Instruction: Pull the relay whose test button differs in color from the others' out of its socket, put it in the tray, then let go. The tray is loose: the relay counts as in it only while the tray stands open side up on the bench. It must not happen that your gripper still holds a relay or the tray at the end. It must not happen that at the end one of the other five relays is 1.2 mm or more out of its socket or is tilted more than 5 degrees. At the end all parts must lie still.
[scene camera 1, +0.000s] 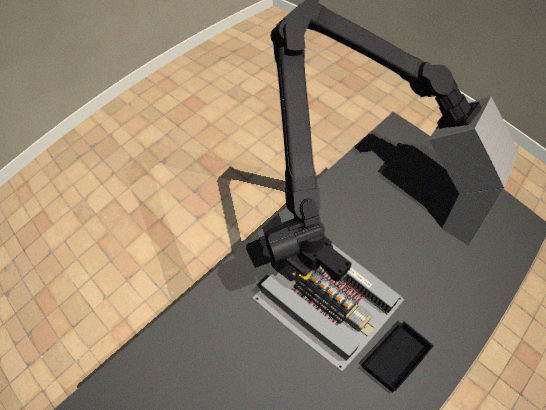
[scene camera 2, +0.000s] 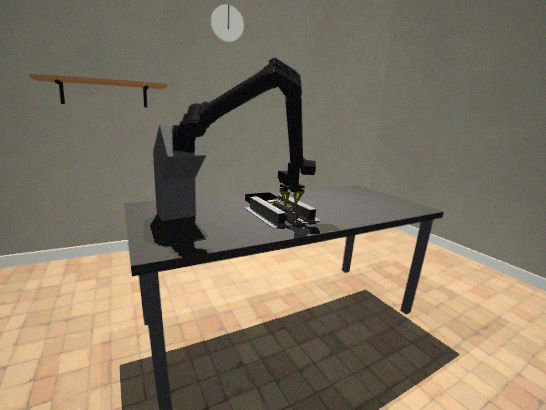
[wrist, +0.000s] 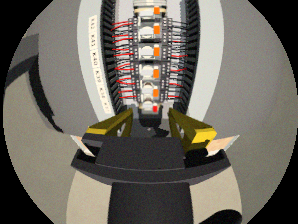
Note:
I see my gripper (wrist: 150, 111) and a black tray (scene camera 1: 396, 358).
The wrist view does not show the black tray: it is out of frame.

